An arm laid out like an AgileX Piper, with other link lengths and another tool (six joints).
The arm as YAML. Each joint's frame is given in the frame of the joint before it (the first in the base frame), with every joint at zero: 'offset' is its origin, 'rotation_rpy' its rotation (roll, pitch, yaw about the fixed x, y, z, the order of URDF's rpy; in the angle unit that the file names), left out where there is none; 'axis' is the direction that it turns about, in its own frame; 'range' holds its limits. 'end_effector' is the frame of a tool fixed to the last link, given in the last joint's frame.
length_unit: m
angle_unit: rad
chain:
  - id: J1
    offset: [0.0, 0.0, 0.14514]
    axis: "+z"
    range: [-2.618, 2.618]
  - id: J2
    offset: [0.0, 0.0, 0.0]
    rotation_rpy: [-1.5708, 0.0, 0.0]
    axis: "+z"
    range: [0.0, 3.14]
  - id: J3
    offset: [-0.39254, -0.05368, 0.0]
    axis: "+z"
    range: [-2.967, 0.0]
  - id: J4
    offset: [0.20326, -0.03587, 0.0]
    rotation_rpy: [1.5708, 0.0, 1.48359]
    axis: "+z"
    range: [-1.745, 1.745]
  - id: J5
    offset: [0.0, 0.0, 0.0]
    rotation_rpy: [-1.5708, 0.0, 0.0]
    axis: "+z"
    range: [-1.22, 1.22]
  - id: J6
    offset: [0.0, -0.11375, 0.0]
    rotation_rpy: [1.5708, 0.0, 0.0]
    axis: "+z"
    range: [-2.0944, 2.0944]
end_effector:
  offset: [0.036, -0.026, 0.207]
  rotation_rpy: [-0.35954, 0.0, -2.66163]
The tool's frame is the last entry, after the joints.
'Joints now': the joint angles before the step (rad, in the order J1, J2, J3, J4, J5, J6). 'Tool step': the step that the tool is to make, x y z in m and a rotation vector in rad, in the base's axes. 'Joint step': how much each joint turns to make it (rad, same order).
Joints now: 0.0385 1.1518 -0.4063 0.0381 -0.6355 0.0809
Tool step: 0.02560 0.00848 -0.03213 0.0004 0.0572 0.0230
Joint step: 0.0003 0.1215 0.0272 -0.0383 -0.0912 0.0323
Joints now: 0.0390 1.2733 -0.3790 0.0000 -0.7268 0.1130
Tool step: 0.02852 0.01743 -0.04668 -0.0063 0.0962 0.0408
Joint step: 0.0291 0.1478 0.0019 -0.0163 -0.0535 0.0089
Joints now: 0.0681 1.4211 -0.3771 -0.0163 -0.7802 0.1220
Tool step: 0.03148 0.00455 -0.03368 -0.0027 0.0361 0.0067
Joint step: 0.0022 0.1548 0.0001 -0.0039 -0.1187 -0.0001
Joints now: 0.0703 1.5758 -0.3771 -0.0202 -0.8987 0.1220
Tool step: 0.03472 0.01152 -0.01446 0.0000 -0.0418 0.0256
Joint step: 0.0075 0.1529 0.0000 -0.0169 -0.1946 -0.0020
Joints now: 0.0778 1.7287 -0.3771 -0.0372 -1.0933 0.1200
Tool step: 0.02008 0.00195 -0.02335 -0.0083 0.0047 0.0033
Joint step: 0.0005 0.1088 -0.0066 0.0001 -0.0966 -0.0116
